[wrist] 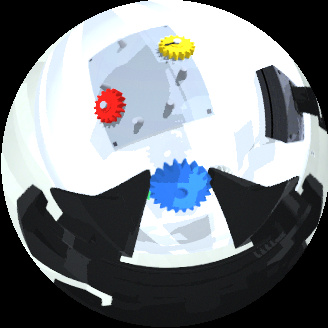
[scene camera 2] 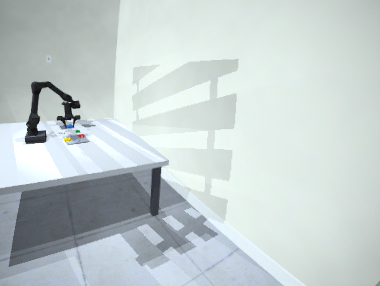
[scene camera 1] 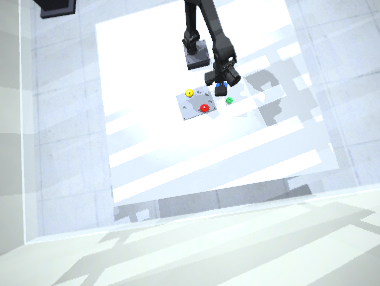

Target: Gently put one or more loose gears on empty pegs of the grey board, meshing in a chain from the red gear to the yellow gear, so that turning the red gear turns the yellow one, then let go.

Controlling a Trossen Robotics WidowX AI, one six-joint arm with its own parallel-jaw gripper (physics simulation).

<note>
My gripper (wrist: 179,172) carries a blue gear (wrist: 181,185), clear of everything else. I also see a grey board (scene camera 1: 192,103) and a red gear (wrist: 113,98).
The grey board is seen too in the wrist view (wrist: 147,79).
</note>
